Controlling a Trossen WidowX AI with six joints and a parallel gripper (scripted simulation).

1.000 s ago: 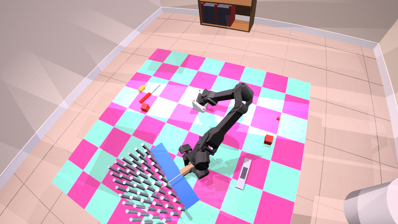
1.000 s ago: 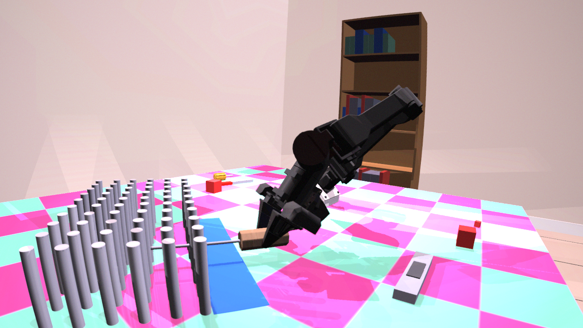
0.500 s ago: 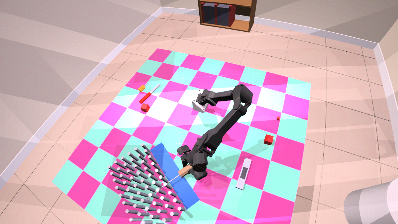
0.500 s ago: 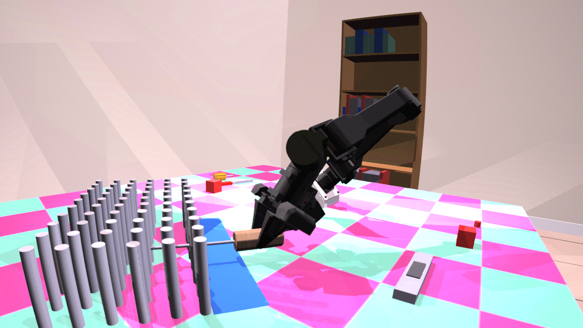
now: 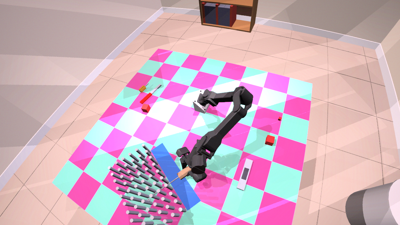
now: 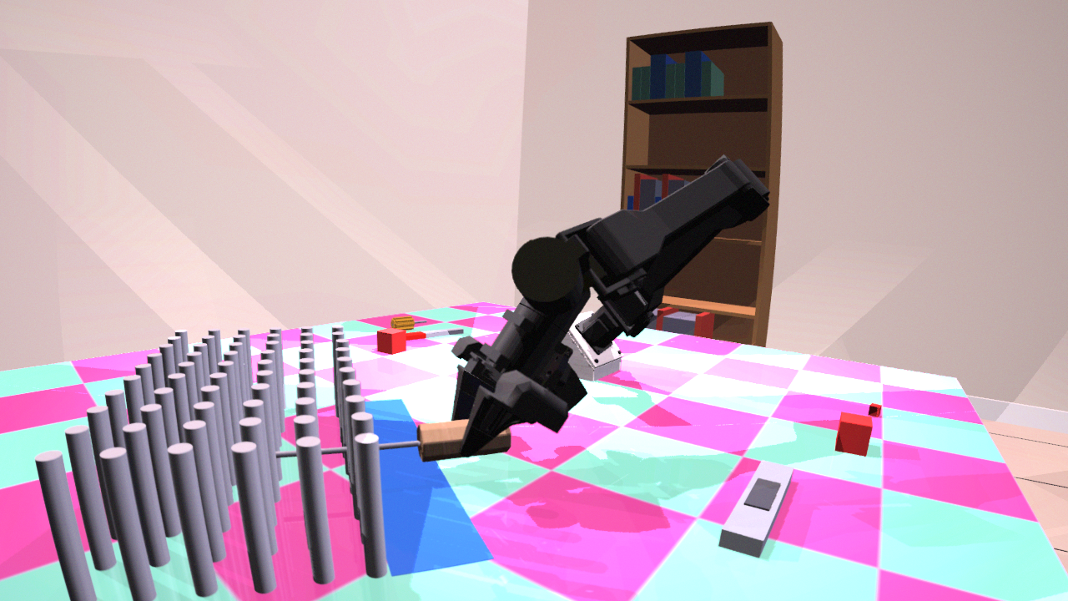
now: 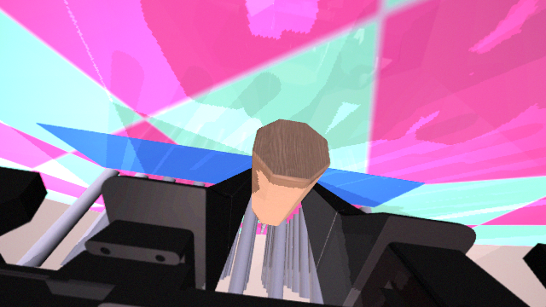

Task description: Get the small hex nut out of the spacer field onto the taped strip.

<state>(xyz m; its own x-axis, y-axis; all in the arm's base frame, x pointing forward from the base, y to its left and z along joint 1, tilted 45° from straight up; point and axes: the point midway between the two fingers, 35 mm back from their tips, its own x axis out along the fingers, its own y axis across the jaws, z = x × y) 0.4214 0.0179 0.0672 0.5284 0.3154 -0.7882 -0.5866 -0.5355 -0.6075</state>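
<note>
My gripper tip is 7 cm to the left of the blue taped strip, 3 cm above it and 2 cm short of it. From my gripper tip the other things lie so: tiny red block 46 cm behind, 43 cm to the left, 2 cm below; wooden-handled tool 8 cm ahead, 6 cm to the right; grey-white block 29 cm to the left, 8 cm behind, 1 cm below.
</note>
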